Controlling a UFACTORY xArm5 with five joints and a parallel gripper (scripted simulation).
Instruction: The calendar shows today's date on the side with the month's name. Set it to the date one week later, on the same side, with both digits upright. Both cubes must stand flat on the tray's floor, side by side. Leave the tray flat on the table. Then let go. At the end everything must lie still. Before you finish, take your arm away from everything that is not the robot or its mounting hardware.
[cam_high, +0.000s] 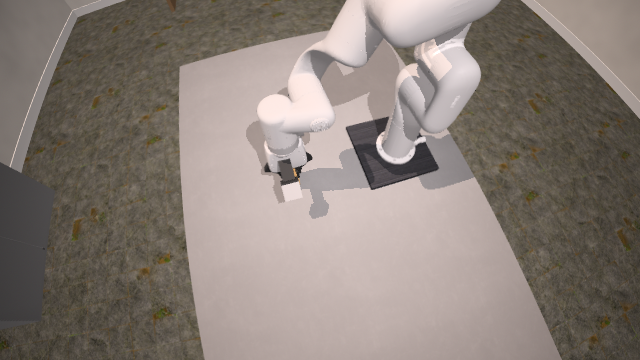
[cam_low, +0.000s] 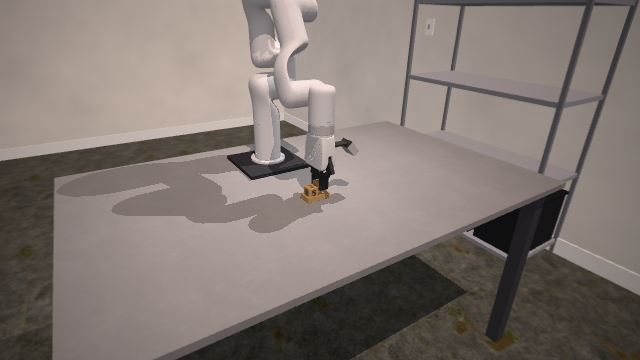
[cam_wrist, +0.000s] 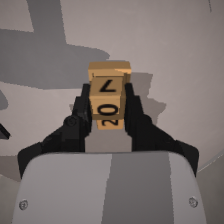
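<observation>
Now: hand 40 mm above the wooden calendar tray and 20 mm to the left of it.
</observation>
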